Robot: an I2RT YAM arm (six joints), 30 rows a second.
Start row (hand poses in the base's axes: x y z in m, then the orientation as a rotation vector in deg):
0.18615 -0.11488 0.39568 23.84 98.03 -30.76
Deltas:
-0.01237 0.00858 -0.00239 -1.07 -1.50 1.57
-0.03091 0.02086 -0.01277 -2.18 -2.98 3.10
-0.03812 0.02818 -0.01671 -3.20 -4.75 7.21
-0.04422 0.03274 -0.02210 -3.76 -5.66 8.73
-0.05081 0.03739 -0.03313 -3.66 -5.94 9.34
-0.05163 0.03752 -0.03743 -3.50 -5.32 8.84
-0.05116 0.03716 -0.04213 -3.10 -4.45 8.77
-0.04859 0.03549 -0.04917 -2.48 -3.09 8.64
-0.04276 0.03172 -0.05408 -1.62 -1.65 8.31
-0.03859 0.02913 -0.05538 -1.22 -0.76 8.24
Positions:
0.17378 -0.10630 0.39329 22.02 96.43 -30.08
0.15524 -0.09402 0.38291 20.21 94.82 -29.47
0.14803 -0.08670 0.37897 16.32 93.20 -26.84
0.14193 -0.08214 0.37358 14.82 92.27 -25.94
0.13534 -0.07749 0.36255 14.42 92.09 -25.35
0.13452 -0.07736 0.35825 14.83 92.69 -25.75
0.13499 -0.07772 0.35355 14.98 93.65 -25.71
0.13756 -0.07939 0.34651 15.23 95.14 -25.68
0.14339 -0.08316 0.34160 15.80 96.77 -25.61
0.14756 -0.08575 0.34030 15.94 97.75 -25.57

